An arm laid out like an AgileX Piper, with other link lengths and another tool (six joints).
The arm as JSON. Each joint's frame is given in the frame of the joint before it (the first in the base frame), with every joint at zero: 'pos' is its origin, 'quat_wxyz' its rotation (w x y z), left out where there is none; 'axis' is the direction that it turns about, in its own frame. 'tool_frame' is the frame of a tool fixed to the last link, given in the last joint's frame.
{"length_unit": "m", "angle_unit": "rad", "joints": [
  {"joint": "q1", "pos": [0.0, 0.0, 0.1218], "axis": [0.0, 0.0, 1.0]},
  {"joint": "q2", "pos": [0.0, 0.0, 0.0], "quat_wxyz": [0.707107, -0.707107, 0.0, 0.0], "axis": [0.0, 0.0, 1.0]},
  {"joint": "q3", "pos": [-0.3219, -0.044, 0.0], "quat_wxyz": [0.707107, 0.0, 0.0, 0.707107], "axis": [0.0, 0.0, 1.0]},
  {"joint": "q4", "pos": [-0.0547, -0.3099, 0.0], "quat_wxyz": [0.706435, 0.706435, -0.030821, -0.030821], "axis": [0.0, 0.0, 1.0]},
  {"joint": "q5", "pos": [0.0, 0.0, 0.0], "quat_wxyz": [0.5, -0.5, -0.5, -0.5], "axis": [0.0, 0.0, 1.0]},
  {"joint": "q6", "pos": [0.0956, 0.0, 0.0], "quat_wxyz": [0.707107, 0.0, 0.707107, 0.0], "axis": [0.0, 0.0, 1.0]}
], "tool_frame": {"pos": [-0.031, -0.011, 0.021], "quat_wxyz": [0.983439, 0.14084, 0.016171, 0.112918]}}
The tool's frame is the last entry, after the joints.
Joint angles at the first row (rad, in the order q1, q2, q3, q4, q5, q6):
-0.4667, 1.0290, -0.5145, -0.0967, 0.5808, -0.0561
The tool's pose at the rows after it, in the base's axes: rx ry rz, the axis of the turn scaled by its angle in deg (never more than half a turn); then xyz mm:
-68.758, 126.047, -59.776, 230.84, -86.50, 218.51
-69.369, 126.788, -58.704, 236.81, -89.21, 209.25
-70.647, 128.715, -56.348, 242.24, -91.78, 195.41
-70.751, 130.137, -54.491, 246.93, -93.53, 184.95
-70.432, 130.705, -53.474, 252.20, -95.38, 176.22
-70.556, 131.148, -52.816, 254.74, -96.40, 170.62
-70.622, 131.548, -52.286, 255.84, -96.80, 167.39
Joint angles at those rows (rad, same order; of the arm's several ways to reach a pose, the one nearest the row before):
-0.4667, 1.0503, -0.5145, -0.0967, 0.5185, -0.0561
-0.4667, 1.0953, -0.5145, -0.0966, 0.4922, -0.0561
-0.4667, 1.1535, -0.5145, -0.0967, 0.4780, -0.0561
-0.4667, 1.1990, -0.5145, -0.0884, 0.4606, -0.0537
-0.4668, 1.2402, -0.5145, -0.0783, 0.4301, -0.0538
-0.4667, 1.2646, -0.5145, -0.0758, 0.4156, -0.0537
-0.4667, 1.2778, -0.5145, -0.0735, 0.4106, -0.0537

